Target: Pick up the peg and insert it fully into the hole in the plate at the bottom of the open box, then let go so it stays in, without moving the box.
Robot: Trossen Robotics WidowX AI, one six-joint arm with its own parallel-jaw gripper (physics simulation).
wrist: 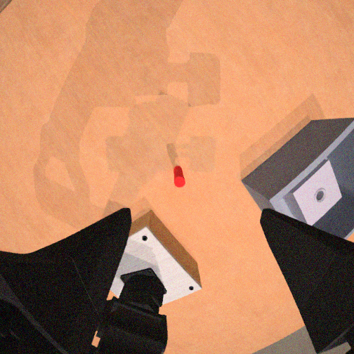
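Observation:
The red peg [179, 177] stands upright on the table, seen nearly end-on from above, with a short shadow beside it. It lies slightly beyond the fingertips in the view and between their two sides. My gripper [197, 215] is open and empty, with its black fingers wide apart at the lower left and lower right. The open grey box [285, 157] is at the right edge, partly cut off and partly hidden by the right finger. Inside it the pale plate [305, 202] shows its round hole [320, 195].
A block [172, 270] with a white top, brown side and small dark holes sits at the lower middle, partly behind the left finger and a black part. A grey surface [282, 344] shows at the bottom edge. The arm's shadow falls across the tan table [270, 50].

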